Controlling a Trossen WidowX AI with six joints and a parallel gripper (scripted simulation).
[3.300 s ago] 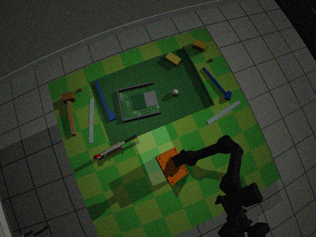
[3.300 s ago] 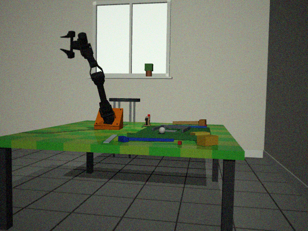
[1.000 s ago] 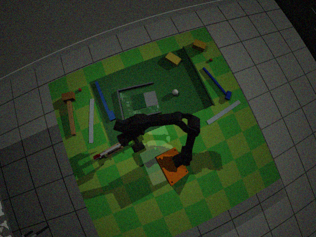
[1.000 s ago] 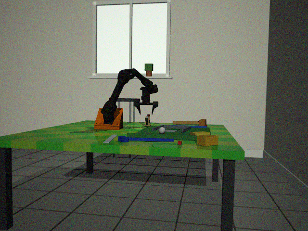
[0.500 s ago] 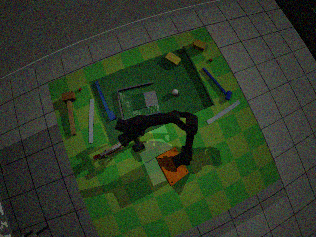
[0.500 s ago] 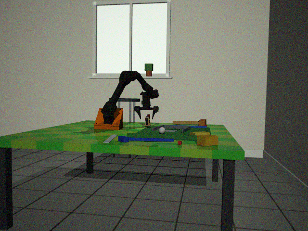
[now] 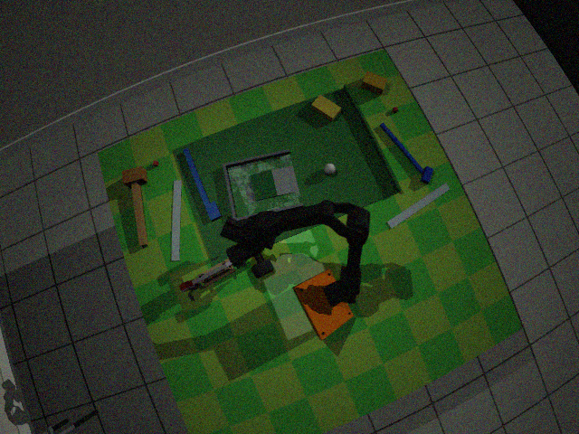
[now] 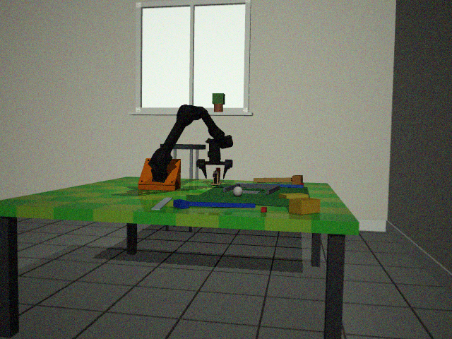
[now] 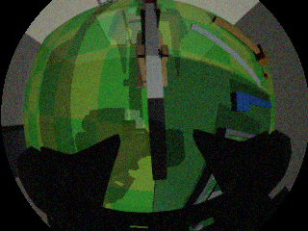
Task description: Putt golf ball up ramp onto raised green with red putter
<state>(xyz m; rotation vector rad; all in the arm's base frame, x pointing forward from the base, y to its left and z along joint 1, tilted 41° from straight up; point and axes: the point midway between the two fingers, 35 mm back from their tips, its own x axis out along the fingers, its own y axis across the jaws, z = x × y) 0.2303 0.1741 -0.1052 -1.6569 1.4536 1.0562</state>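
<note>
My gripper tip is 110 mm to the right of the red putter, 20 mm below it and 20 mm past it. Also, from my gripper tip: white golf ball (380 mm to the right, 180 mm ahead, 20 mm below).
</note>
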